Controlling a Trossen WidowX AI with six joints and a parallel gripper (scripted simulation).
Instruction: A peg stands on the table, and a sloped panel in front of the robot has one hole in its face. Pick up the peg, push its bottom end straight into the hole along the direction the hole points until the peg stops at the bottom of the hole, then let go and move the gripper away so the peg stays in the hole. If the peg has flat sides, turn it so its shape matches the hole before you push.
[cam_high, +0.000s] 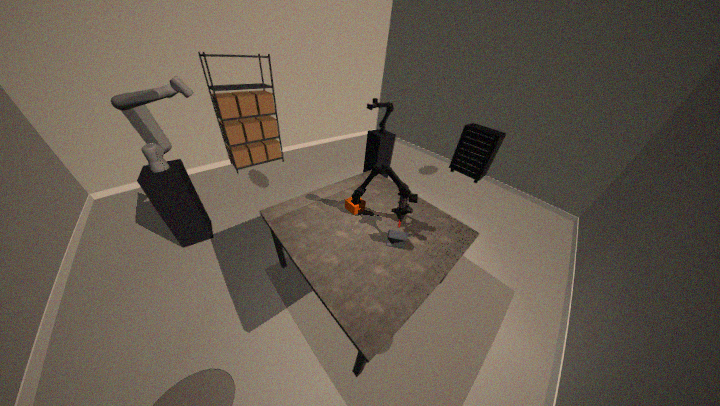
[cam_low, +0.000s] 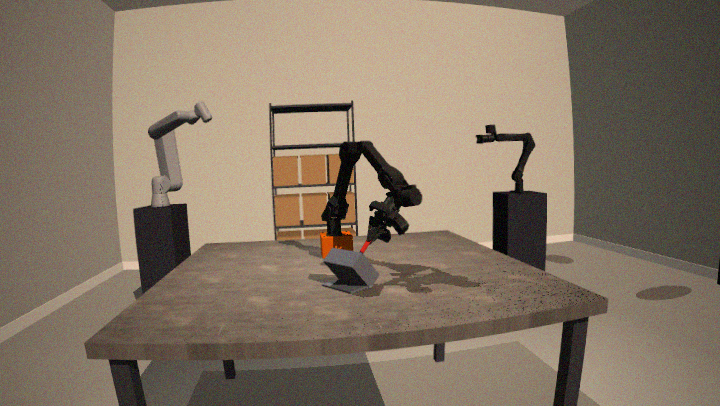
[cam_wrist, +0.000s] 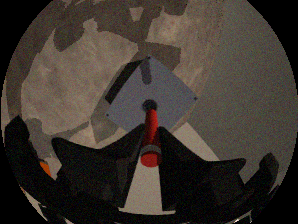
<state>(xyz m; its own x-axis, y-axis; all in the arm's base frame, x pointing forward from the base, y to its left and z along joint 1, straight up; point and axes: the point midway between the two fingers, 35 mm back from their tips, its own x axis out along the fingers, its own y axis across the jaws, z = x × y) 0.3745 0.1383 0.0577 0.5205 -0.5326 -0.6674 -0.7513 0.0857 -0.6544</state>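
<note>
My gripper tip is now 70 mm above the grey sloped panel, 60 mm to the left of it and 50 mm short of it. The rest, counted from my gripper tip: red round peg 10 mm to the left, 10 mm behind, 10 mm above.
</note>
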